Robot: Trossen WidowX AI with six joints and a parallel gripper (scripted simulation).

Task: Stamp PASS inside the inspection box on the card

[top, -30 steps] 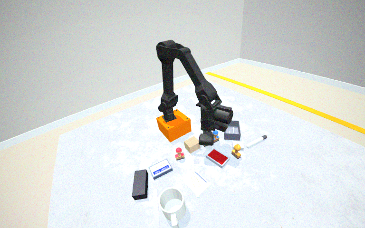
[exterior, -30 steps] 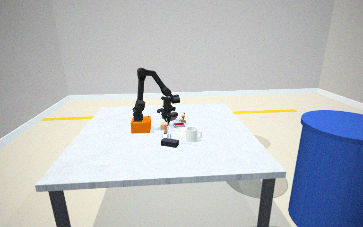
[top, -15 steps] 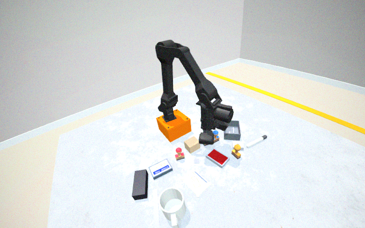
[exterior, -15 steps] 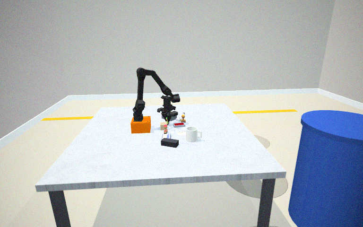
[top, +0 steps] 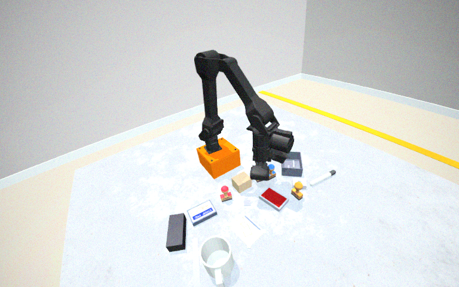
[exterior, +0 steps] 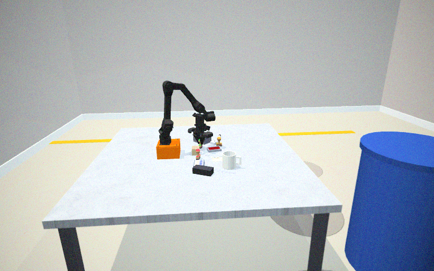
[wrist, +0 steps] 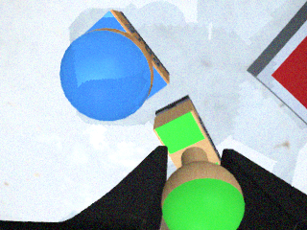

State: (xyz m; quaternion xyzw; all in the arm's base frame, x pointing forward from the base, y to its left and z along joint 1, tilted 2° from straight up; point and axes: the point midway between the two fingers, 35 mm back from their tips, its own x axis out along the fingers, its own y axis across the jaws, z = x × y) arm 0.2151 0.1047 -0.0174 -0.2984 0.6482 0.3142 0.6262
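My gripper tip is 5 cm to the right of the blue-knobbed stamp and 2 cm above it. The rest, counted from my gripper tip: green-knobbed stamp right at my gripper tip; red ink pad 9 cm ahead, 1 cm to the right, 3 cm below; cardboard box 2 cm behind, 7 cm to the right, 2 cm below.
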